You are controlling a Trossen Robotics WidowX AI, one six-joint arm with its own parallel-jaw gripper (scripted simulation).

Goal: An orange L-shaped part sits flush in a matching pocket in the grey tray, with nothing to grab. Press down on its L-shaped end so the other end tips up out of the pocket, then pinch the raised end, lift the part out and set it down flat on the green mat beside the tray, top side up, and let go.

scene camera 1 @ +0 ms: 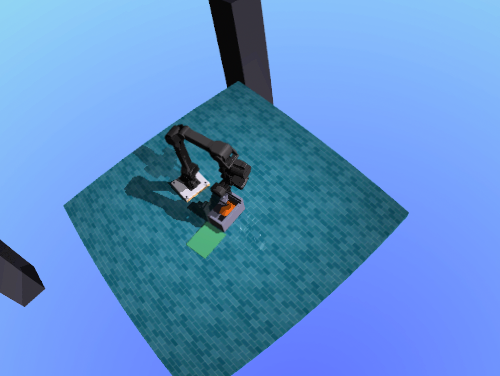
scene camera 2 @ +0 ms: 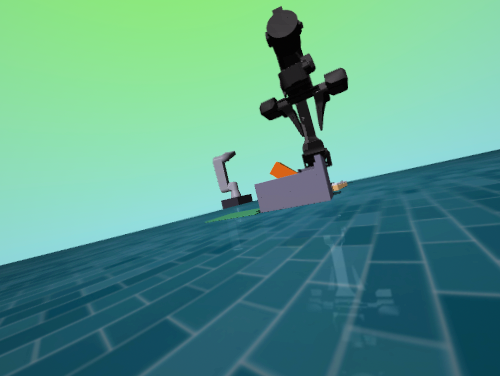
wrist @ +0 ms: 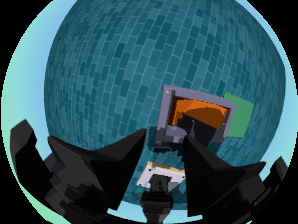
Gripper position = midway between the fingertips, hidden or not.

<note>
In view: the gripper (scene camera 2: 312, 133), an orange L-shaped part (wrist: 211, 114) and a green mat (scene camera 1: 206, 239).
The gripper shows as well in the wrist view (wrist: 165, 136). The green mat shows as well in the wrist view (wrist: 238, 126).
</note>
